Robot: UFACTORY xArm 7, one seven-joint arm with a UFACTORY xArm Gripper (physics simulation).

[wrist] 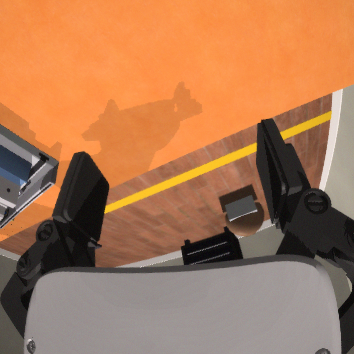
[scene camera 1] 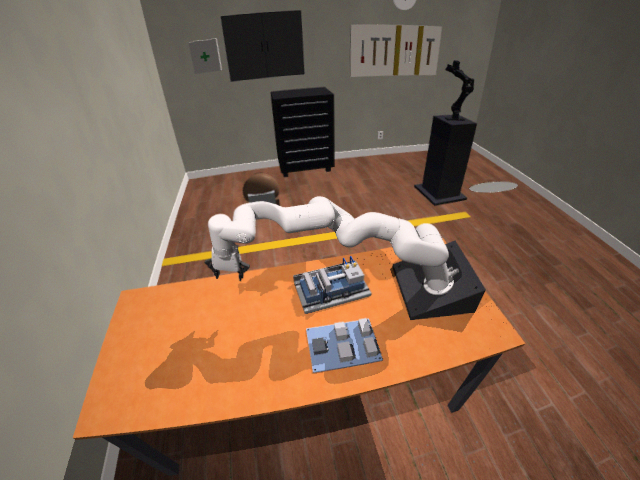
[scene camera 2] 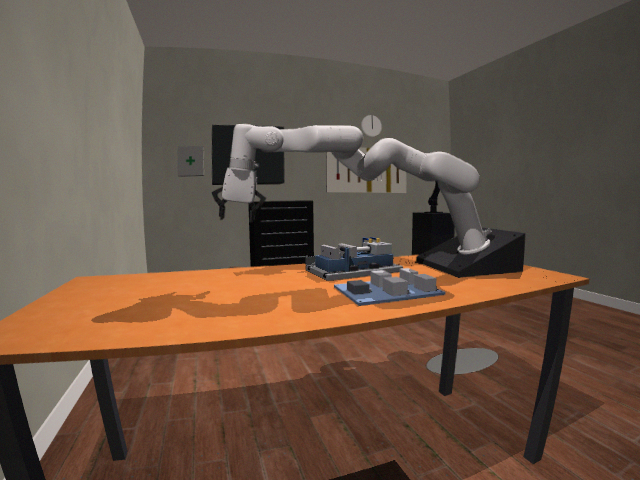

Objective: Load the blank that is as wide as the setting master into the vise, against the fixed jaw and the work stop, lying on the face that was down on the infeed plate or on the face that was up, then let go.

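Frame: origin at the arm's base, x left, y ahead, z down, level; millimetres.
Seen in the pictures: gripper, between the fingertips: [wrist: 172, 154] [scene camera 1: 229, 277] [scene camera 2: 236, 220]; arm's base, origin of its link: [scene camera 1: 438, 282] [scene camera 2: 474, 247].
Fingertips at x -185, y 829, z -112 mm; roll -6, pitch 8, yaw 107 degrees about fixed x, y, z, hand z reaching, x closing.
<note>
Offsets run from my fingertips to a thing's middle. Level surfaces: height alone.
The blue and grey vise @(dx +6, dy -410, dz +144 mm) [scene camera 1: 339, 285] [scene camera 2: 381, 259] stands at the back middle of the table; a corner of it shows at the left edge in the wrist view [wrist: 14, 167]. The blue infeed plate @(dx +290, dy -366, dz +190 mm) [scene camera 1: 330, 362] [scene camera 2: 373, 299] lies in front of it. On the plate stand a dark grey block @(dx +280, dy -275, dz +173 mm) [scene camera 1: 320, 345] [scene camera 2: 357, 286] and several lighter grey blocks, among them one at the front middle [scene camera 1: 345, 351] [scene camera 2: 395, 285] and one at the right [scene camera 1: 370, 346] [scene camera 2: 424, 282]. I cannot tell which blank matches the master's width. My gripper [scene camera 1: 229, 277] [scene camera 2: 237, 217] [wrist: 172, 154] is open and empty, high up and left of the vise.
The orange table @(dz +194 mm) [scene camera 1: 248, 341] [scene camera 2: 206, 330] carries the vise, the plate and the black arm base [scene camera 1: 444, 304] [scene camera 2: 475, 263] at its right. The arm reaches left, above and behind the vise. The table's back edge passes below the gripper in the wrist view.
</note>
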